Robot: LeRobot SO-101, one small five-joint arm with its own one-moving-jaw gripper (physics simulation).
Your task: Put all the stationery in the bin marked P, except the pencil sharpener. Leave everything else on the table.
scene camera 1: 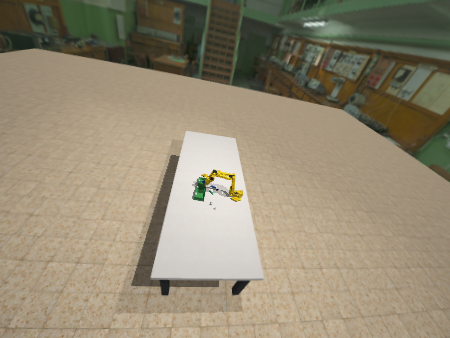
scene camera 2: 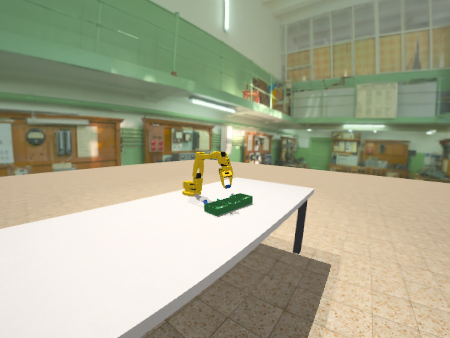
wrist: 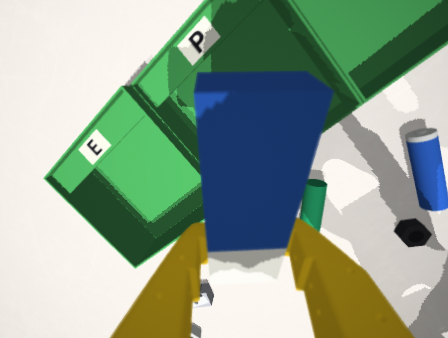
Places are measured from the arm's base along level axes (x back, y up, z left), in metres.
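Where they show: hand at its tool point: (scene camera 1: 205, 185) (scene camera 2: 229, 186) (wrist: 207, 237); arm's base at its link origin: (scene camera 1: 233, 196) (scene camera 2: 194, 194).
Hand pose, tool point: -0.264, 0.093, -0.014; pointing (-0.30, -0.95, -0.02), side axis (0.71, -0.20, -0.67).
Observation:
Things, the pixels of their top centre, and the offset from my tool point, as dx, dy, dz. "*": a spot on its surface instead.
- blue block with a white end, top centre: (wrist: 241, 247) (scene camera 2: 228, 182) +0.000, +0.019, -0.017
- green cylinder at its top centre: (wrist: 313, 221) +0.065, -0.079, -0.007
- metal pencil sharpener at its top centre: (wrist: 195, 301) +0.064, -0.082, +0.117
- bin marked E at a spot on its surface: (wrist: 67, 176) * -0.072, -0.059, +0.079
- green bin at a spot on its surface: (wrist: 400, 30) * +0.011, -0.087, -0.110
- blue cylinder with a silver end, top centre: (wrist: 436, 173) +0.084, -0.079, -0.078
- black nut at its top centre: (wrist: 416, 236) +0.119, -0.085, -0.047
- small grey thing at a spot on its surface: (wrist: 196, 331) * +0.094, -0.089, +0.153
My gripper (wrist: 247, 242) (scene camera 2: 227, 183) is shut on a blue block with a white end (wrist: 260, 165) (scene camera 2: 228, 186), which looks like an eraser. It holds the block raised above the green bins. In the wrist view the block overlaps the bin marked P (wrist: 156, 91) and hides part of its inside. A green cylinder (wrist: 314, 205) shows on the table right of the block, its lower part behind a jaw. The metal pencil sharpener (wrist: 204, 295) shows partly behind the left jaw.
The bin marked E (wrist: 67, 176) is left of P; another green bin (wrist: 400, 30) adjoins P on the right. A blue cylinder with a silver end (wrist: 427, 172) and a black nut (wrist: 413, 233) lie to the right. A small grey thing (wrist: 196, 331) is partly hidden by the left jaw.

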